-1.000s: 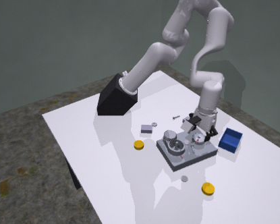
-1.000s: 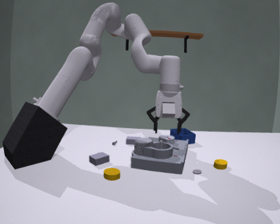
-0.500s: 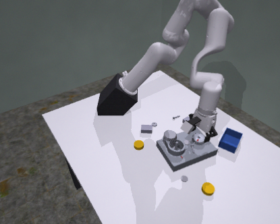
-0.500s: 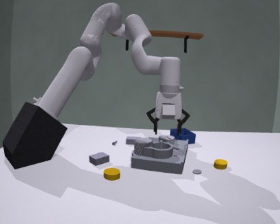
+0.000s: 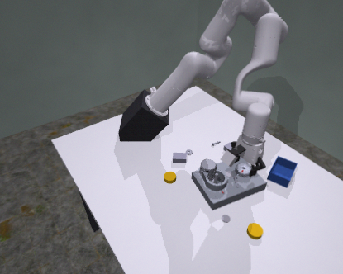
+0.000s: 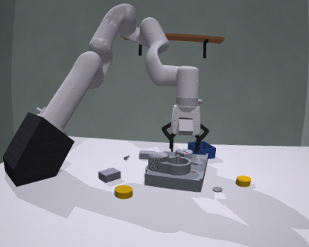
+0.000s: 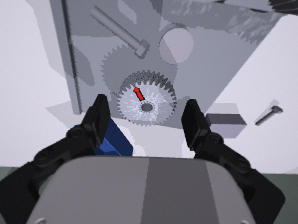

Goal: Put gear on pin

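My gripper is now 2 cm above the grey gear. The rest, counted from my hand: screw 22 cm behind, 7 cm below, 2 cm to the left; blue bin 16 cm to the left, 6 cm below, 6 cm ahead; grey disc 17 cm to the right, 12 cm ahead, 7 cm below.
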